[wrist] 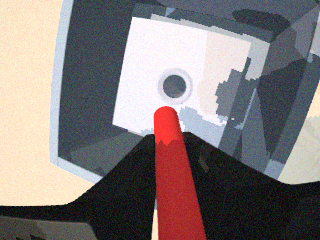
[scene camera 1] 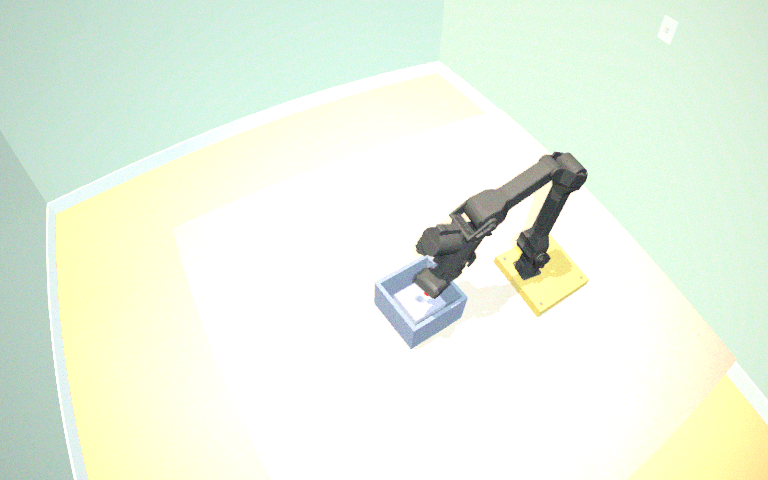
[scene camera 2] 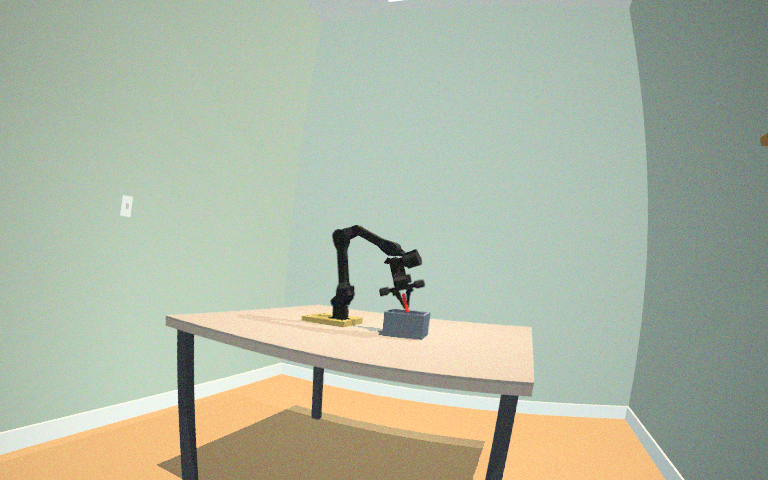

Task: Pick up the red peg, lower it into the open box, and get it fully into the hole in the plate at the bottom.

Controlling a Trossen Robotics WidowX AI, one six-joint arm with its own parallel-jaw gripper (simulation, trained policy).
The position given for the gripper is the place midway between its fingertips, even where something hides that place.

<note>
In view: the gripper (scene camera 1: 431,290) and a grey-blue box (scene camera 1: 384,289).
The grey-blue box is seen too in the wrist view (wrist: 268,113) and in scene camera 2 (scene camera 2: 397,323). The gripper also shows in the wrist view (wrist: 168,141).
</note>
